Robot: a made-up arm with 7 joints. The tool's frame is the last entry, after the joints.
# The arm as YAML. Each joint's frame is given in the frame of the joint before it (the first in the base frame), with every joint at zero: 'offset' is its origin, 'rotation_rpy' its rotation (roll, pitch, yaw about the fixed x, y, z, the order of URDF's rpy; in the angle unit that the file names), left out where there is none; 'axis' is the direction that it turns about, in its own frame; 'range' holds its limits. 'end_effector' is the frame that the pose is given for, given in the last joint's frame.
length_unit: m
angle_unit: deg
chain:
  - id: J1
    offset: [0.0, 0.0, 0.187]
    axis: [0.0, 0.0, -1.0]
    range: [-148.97, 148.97]
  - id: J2
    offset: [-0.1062, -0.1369, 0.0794]
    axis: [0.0, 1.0, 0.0]
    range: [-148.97, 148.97]
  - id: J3
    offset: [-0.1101, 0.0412, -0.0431]
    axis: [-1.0, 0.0, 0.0]
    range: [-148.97, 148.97]
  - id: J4
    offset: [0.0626, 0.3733, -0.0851]
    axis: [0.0, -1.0, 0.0]
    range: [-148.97, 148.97]
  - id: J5
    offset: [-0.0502, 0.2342, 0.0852]
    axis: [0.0, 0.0, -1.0]
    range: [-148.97, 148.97]
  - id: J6
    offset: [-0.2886, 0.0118, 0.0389]
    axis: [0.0, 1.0, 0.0]
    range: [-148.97, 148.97]
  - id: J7
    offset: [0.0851, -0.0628, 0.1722]
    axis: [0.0, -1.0, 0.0]
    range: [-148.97, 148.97]
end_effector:
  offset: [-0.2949, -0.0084, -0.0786]
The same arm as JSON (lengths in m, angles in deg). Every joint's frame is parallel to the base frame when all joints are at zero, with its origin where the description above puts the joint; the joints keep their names.
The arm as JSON. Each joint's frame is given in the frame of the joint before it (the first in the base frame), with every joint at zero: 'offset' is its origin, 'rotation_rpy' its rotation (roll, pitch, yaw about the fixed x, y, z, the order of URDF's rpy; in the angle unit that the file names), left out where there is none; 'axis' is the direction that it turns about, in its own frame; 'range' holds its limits. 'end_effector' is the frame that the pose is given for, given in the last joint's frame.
{"length_unit": "m", "angle_unit": "deg", "chain": [
  {"id": "J1", "offset": [0.0, 0.0, 0.187], "axis": [0.0, 0.0, -1.0], "range": [-148.97, 148.97]},
  {"id": "J2", "offset": [-0.1062, -0.1369, 0.0794], "axis": [0.0, 1.0, 0.0], "range": [-148.97, 148.97]},
  {"id": "J3", "offset": [-0.1101, 0.0412, -0.0431], "axis": [-1.0, 0.0, 0.0], "range": [-148.97, 148.97]},
  {"id": "J4", "offset": [0.0626, 0.3733, -0.0851], "axis": [0.0, -1.0, 0.0], "range": [-148.97, 148.97]},
  {"id": "J5", "offset": [-0.0502, 0.2342, 0.0852], "axis": [0.0, 0.0, -1.0], "range": [-148.97, 148.97]},
  {"id": "J6", "offset": [-0.2886, 0.0118, 0.0389], "axis": [0.0, 1.0, 0.0], "range": [-148.97, 148.97]},
  {"id": "J7", "offset": [0.0851, -0.0628, 0.1722], "axis": [0.0, -1.0, 0.0], "range": [-148.97, 148.97]}
], "end_effector": {"offset": [-0.2949, -0.0084, -0.0786]}}

